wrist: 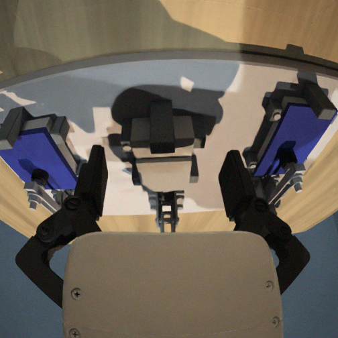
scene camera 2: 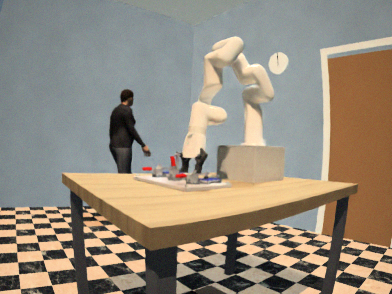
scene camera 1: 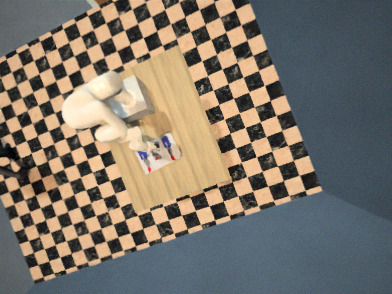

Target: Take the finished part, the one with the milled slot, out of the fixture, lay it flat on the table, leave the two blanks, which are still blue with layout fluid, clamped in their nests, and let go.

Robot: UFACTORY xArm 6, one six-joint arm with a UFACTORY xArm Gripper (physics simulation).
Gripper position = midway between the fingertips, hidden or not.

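In scene camera 2 I can see my gripper point(scene camera 2: 190, 173). The wrist view shows my gripper as well point(wrist: 165, 160), and there's a finished part point(wrist: 167, 171) in there with it.
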